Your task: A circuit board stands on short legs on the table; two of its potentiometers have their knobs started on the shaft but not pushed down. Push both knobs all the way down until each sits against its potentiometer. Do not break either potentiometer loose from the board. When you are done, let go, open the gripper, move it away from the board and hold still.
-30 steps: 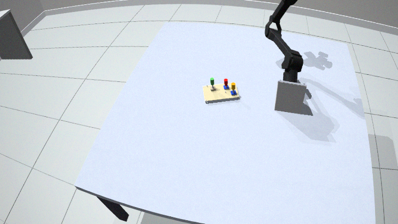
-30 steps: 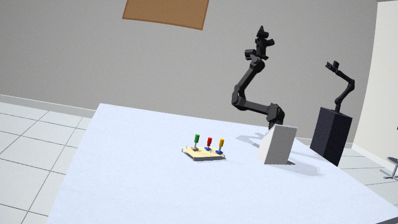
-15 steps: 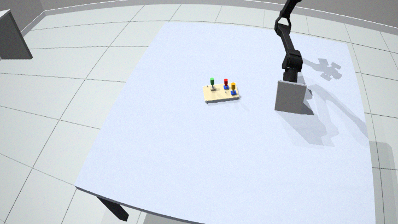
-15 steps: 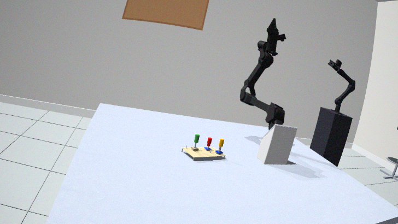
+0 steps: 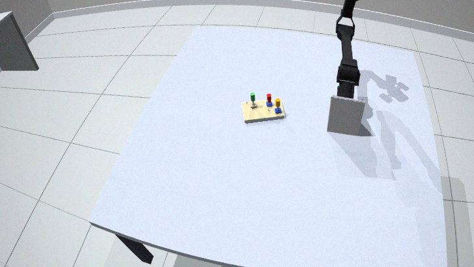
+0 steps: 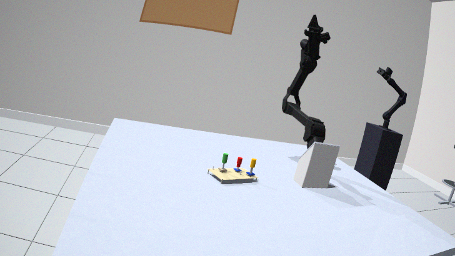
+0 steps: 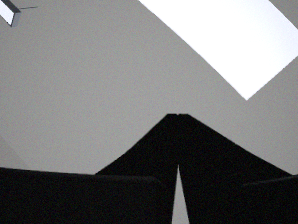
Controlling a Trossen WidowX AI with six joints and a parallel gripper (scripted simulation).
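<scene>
The red knob is 26 cm ahead of my gripper tip, 18 cm to the left of it and 67 cm below it. Also, from my gripper tip: green knob 32 cm ahead, 21 cm to the left, 66 cm below.
</scene>
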